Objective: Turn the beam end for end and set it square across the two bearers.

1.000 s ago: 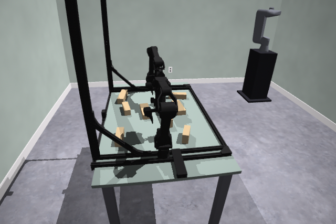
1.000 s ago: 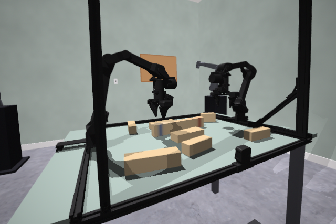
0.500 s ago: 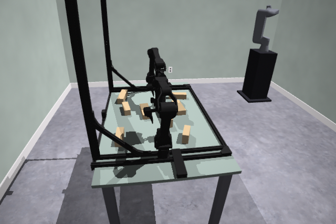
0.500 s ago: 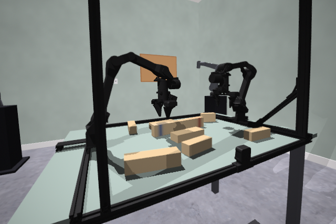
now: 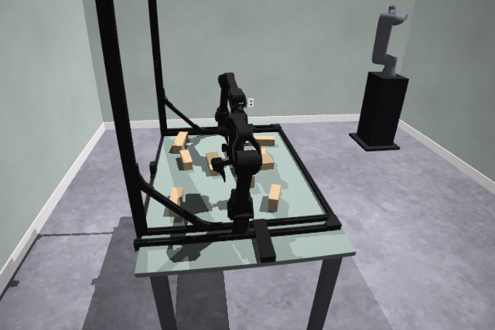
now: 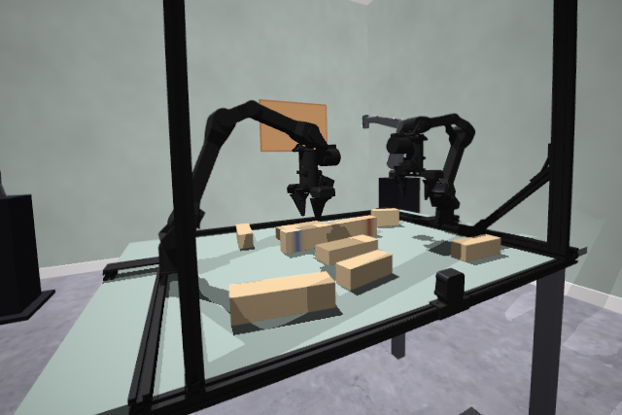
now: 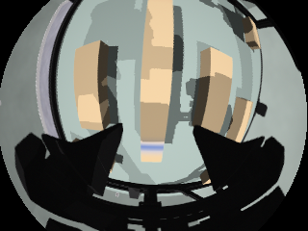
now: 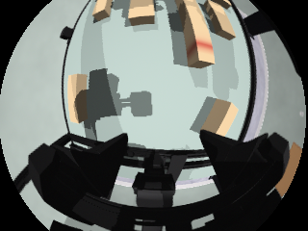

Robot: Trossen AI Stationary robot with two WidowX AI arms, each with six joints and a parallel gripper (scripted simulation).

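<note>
Right now my left hand is 90 mm to the left of the beam, 90 mm above it and 10 mm short of it.
</note>
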